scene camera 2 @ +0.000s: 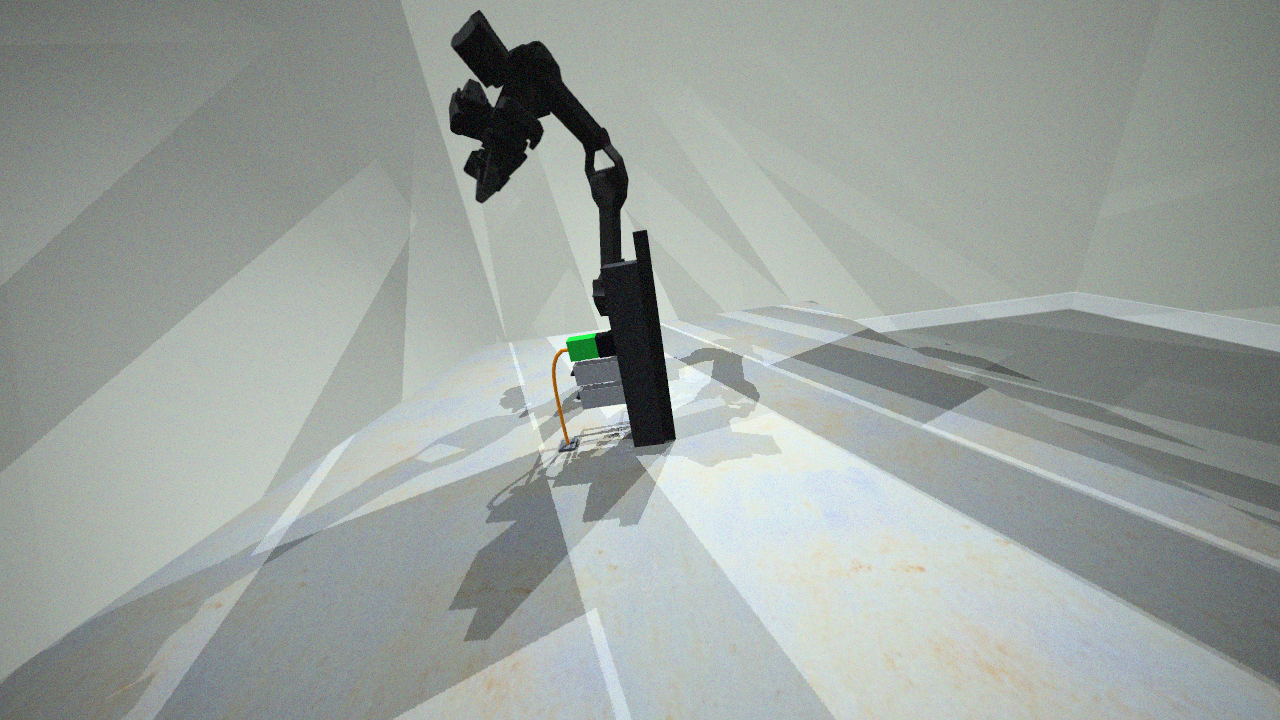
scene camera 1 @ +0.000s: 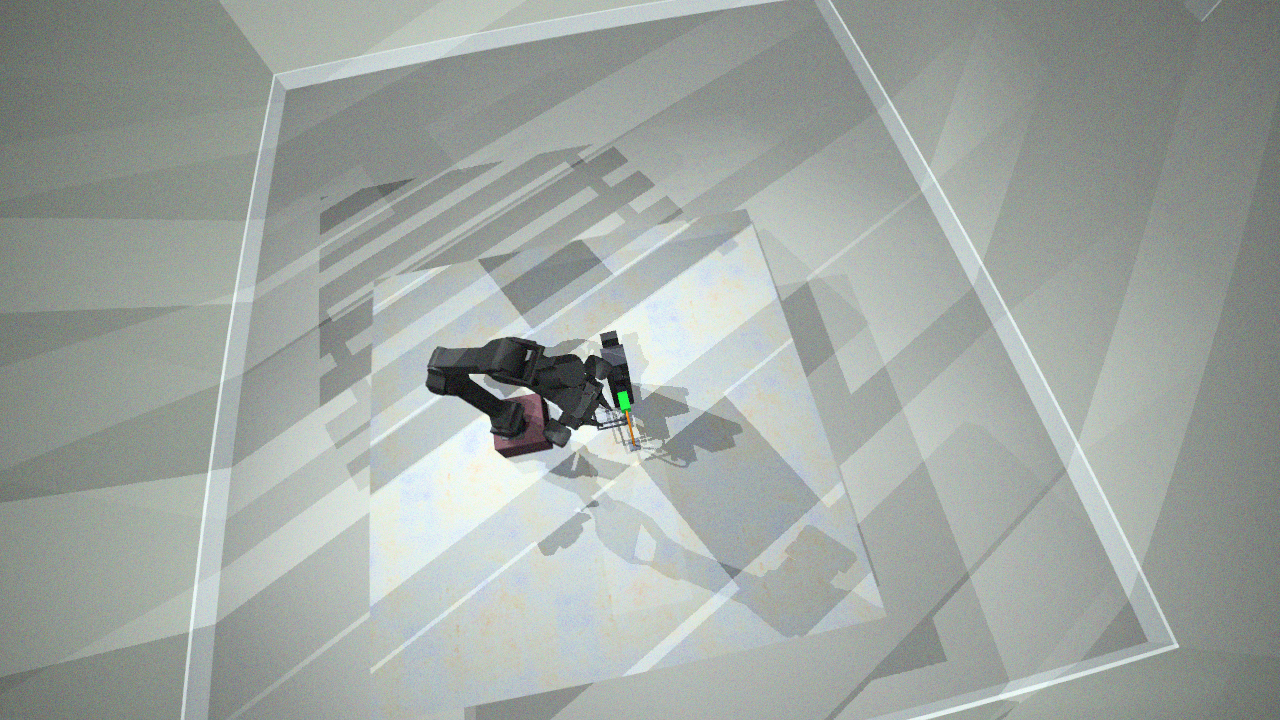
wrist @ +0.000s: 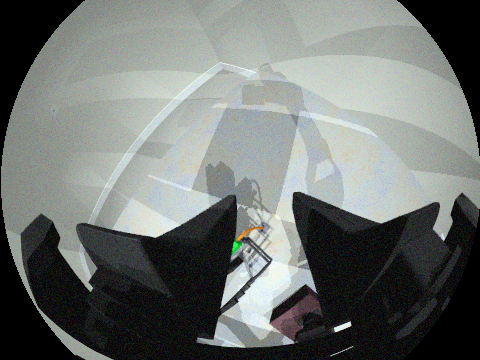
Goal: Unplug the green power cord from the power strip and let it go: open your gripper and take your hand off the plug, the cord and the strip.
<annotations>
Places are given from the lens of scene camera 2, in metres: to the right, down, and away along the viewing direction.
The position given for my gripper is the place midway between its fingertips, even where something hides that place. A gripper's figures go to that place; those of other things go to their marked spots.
my gripper (scene camera 2: 482,197): -0.23, -0.24, 0.50
green plug (scene camera 2: 596,345): -0.07, -0.02, 0.53
</annotations>
